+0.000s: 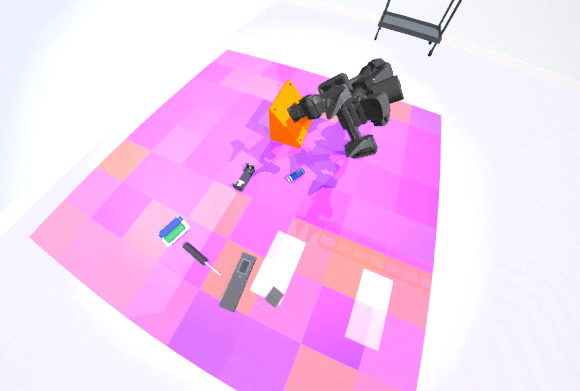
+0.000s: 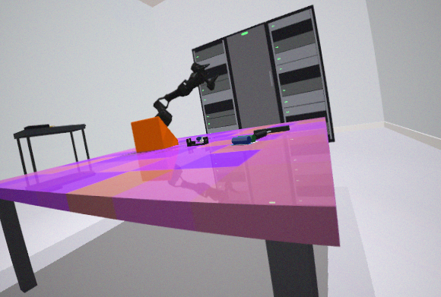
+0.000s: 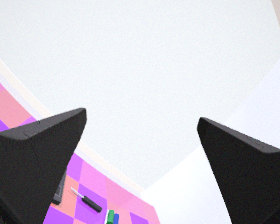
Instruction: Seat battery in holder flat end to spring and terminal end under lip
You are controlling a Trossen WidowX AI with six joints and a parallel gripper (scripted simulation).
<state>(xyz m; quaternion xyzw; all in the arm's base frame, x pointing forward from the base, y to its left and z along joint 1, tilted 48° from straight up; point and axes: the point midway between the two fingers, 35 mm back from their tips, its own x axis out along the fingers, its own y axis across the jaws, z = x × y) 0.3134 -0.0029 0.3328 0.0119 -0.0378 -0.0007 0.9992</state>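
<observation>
Now: the battery 380 mm below my gripper tip, 120 mm to the right of it and 90 mm behind it. From my gripper tip the other things lie so: white tray: 380 mm below, 360 mm to the right, 300 mm ahead; then grey remote: 370 mm below, 310 mm ahead, 80 mm to the right; then screwdriver: 380 mm below, 320 mm ahead, 210 mm to the right.
</observation>
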